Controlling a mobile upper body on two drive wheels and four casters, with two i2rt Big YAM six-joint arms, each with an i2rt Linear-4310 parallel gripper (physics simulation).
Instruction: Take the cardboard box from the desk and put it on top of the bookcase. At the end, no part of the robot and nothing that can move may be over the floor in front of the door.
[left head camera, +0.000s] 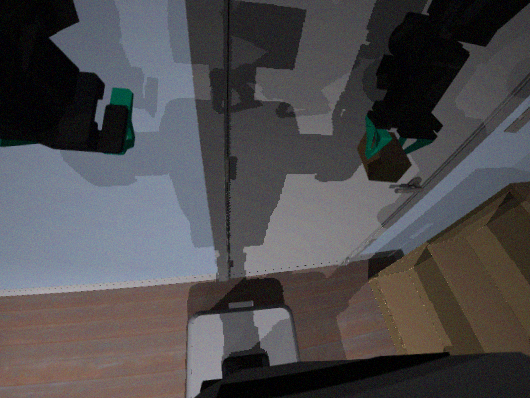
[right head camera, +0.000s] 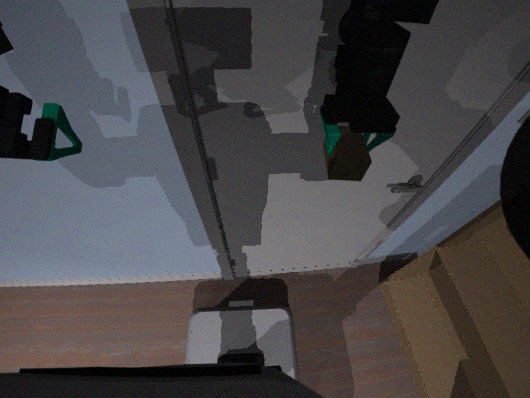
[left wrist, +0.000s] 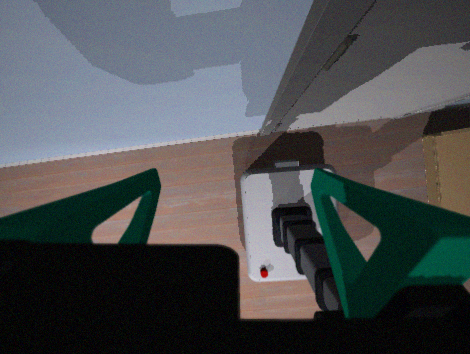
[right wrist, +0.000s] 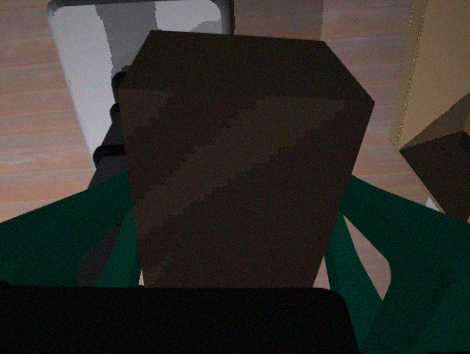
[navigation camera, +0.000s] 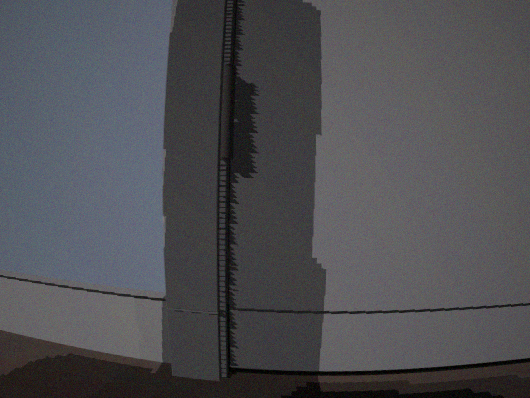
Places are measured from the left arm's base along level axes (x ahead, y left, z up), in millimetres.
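Where they show: left gripper, fingertip midpoint: (left head camera: 95, 139) (right head camera: 51, 146) (left wrist: 235, 177); right gripper, fingertip midpoint: (left head camera: 381, 157) (right head camera: 344, 154) (right wrist: 234, 176).
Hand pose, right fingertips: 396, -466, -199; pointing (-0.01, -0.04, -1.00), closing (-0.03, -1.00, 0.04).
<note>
Things, the pixels of their centre, and the offset from my right fingertips, as dx, dy, dz. "*": a spot on its surface instead. Level surfaces: height alone.
- brown cardboard box, body centre: (right wrist: 232, 182) (right head camera: 344, 152) (left head camera: 382, 155) +0, +1, +4
- wooden floor, surface height: dz -1211
- door handle, surface spot: (right head camera: 406, 187) * +136, -351, -277
A brown cardboard box (left head camera: 387, 165) (right head camera: 350, 161) (right wrist: 240, 150) is held in the air by my right gripper (left head camera: 387, 150) (right head camera: 350, 149) (right wrist: 234, 176), a green finger on each side. In both head views it shows against the door (left head camera: 315, 210) (right head camera: 305, 215) (left wrist: 395, 90) (navigation camera: 410, 175), left of the bookcase. The tan bookcase (left head camera: 420, 305) (right head camera: 420, 310) (left wrist: 452, 170) (right wrist: 430, 60) stands at the lower right, cut off by the picture edges. My left gripper (left head camera: 67, 146) (left wrist: 235, 177) is open and empty, against the blue wall in the left head view. The desk does not show.
The white wheeled base (left head camera: 206, 340) (right head camera: 206, 340) (left wrist: 260, 215) (right wrist: 80, 60) stands on the wooden floor (left head camera: 100, 340) close to the door's foot. A door handle (left head camera: 407, 186) (right head camera: 406, 187) is near the box in the picture. The blue wall (left head camera: 125, 225) (navigation camera: 75, 150) is left of the door.
</note>
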